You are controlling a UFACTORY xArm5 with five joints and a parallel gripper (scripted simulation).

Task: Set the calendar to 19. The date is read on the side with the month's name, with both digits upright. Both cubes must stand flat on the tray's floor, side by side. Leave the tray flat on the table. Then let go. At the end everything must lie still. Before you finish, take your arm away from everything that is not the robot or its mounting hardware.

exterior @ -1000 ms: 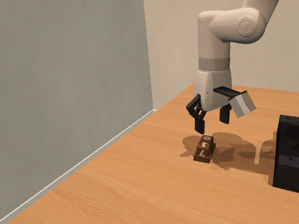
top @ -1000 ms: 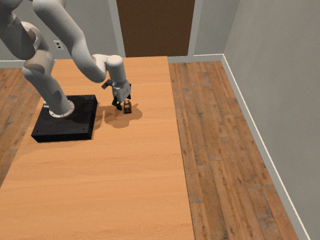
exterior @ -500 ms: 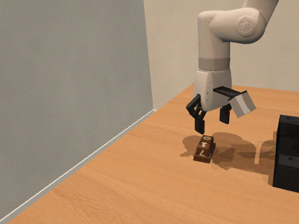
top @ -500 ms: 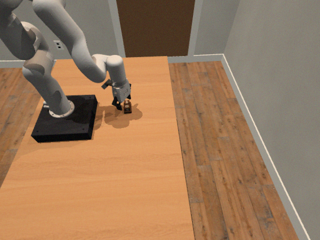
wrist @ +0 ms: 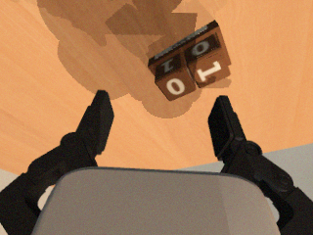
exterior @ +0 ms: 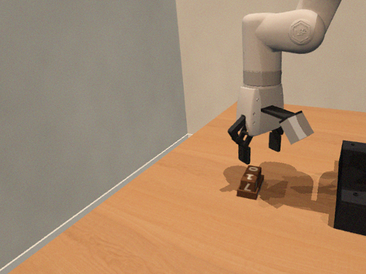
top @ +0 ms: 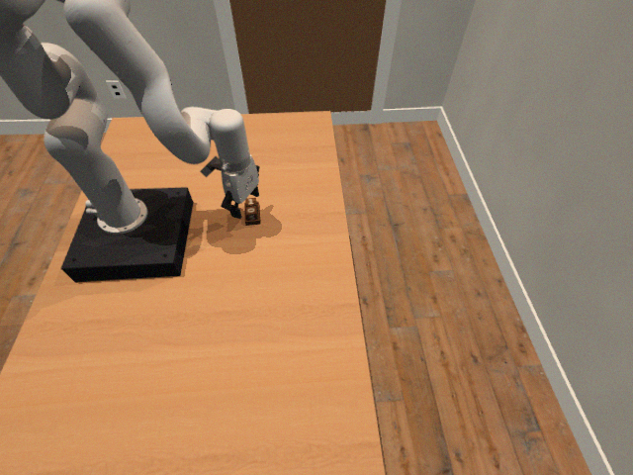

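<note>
Right now my hand is 6 cm above the brown date cube, 1 cm to the right of it and 1 cm short of it. Round my hand: tray: 7 cm below, 3 cm to the left.
</note>
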